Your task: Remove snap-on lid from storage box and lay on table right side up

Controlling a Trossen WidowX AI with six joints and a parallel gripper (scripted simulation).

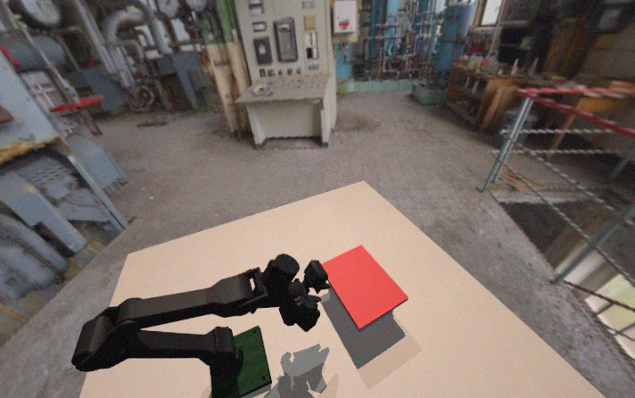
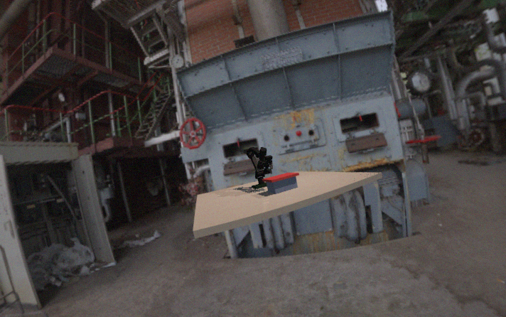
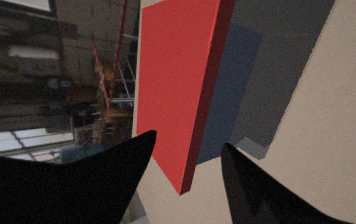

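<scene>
Now: gripper tip 12 cm short of the red lid, 5 cm above it and 3 cm to the right of it. Also, from my gripper tip: storage box (12 cm ahead, 10 cm below, 3 cm to the left).
</scene>
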